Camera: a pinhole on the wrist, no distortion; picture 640 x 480 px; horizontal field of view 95.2 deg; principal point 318.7 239.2 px. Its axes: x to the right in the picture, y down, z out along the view. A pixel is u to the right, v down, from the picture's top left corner.
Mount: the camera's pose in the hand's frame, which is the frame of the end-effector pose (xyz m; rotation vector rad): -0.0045 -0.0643 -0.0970 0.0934 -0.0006 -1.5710
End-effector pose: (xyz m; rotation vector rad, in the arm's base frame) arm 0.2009 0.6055 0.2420 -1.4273 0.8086 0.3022
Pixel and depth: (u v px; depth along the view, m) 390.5 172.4 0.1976
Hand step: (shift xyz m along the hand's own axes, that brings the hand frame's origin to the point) -0.0614 -0.1243 0.0943
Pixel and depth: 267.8 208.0 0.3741
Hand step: -0.0668 -0.0212 0.2772
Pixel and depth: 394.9 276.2 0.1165
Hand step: 0.0033 -0.1015 0.0182
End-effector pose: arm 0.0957 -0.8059 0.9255 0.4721 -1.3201 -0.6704
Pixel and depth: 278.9 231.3 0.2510
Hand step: -0.0263 -0.0450 0.1547
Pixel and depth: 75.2 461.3 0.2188
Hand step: 0.1483 0.1043 0.1417
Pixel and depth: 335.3 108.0 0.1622
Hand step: -0.0869 -0.0828 0.0597
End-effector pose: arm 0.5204 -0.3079 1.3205 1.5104 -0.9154 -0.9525
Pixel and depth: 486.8 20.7 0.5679
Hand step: -0.4622 -0.4227 0.4242
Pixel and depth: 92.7 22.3 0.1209
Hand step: -0.1014 0.0222 0.0236
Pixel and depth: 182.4 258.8 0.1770
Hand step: -0.0033 0.0076 0.0850
